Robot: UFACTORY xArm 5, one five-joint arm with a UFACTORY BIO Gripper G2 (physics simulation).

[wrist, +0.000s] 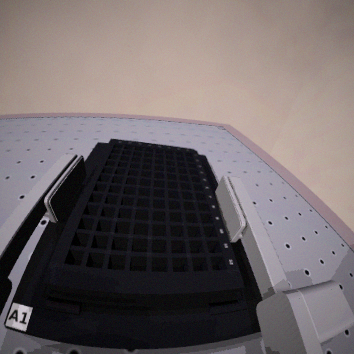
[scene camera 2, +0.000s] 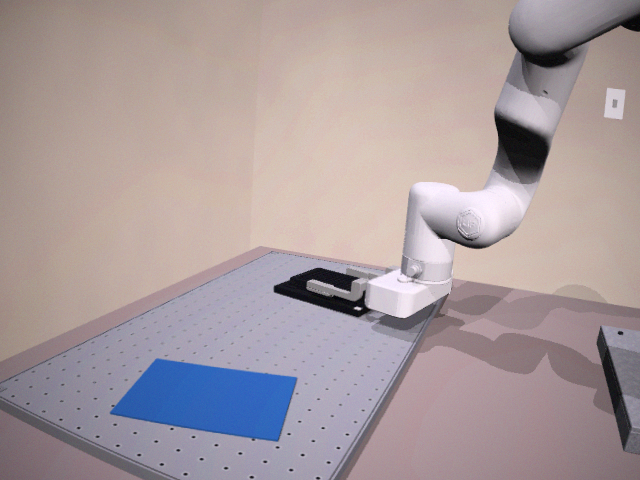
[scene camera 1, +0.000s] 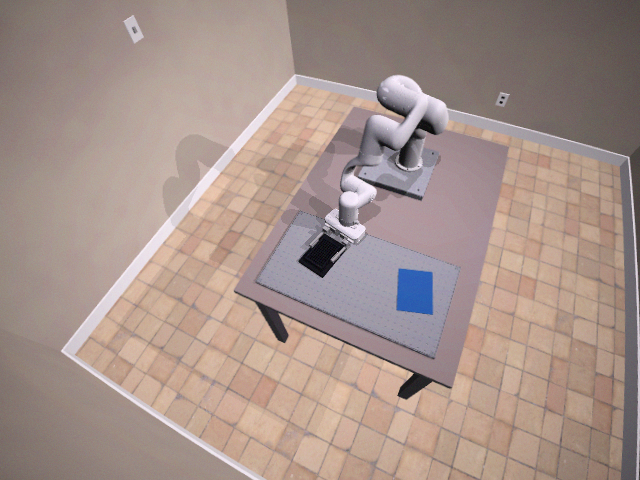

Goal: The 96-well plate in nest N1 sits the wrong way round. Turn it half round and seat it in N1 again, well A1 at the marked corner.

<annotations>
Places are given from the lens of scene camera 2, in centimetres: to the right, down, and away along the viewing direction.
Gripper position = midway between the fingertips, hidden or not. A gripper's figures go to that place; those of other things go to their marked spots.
gripper (scene camera 2: 329,278): 2, 6, 89
black 96-well plate (scene camera 2: 339,280): 3, 7, 89
black nest (scene camera 2: 316,299): 0, 9, 83
blue mat (scene camera 2: 234,402): -9, 17, 54
The marked spots on the black nest and the blue mat are 32 cm apart.
</annotations>
